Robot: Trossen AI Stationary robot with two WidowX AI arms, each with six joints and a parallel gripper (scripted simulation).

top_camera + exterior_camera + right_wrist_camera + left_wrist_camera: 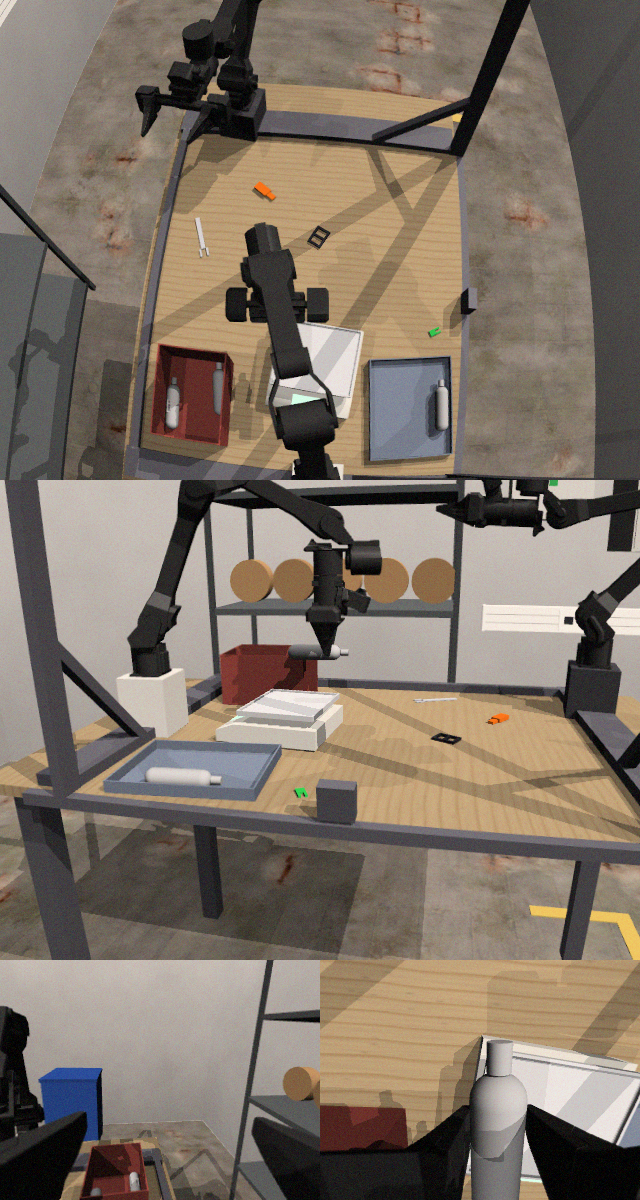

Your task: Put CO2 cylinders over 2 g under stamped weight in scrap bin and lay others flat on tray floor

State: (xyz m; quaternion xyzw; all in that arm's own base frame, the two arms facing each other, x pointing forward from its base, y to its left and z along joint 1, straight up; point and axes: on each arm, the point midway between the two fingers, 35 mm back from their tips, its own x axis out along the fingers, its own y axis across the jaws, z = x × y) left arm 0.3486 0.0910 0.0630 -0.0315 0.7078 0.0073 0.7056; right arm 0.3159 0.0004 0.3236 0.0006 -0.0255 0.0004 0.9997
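My left hand is 130 mm above the scale plate, 80 mm to the right of it and 60 mm past it. Round my left hand: red scrap bin 220 mm ahead, 150 mm below, 120 mm to the left; then black buckle 210 mm to the right, 180 mm below, 130 mm behind; then white scale 140 mm below, 90 mm to the left, 60 mm behind.
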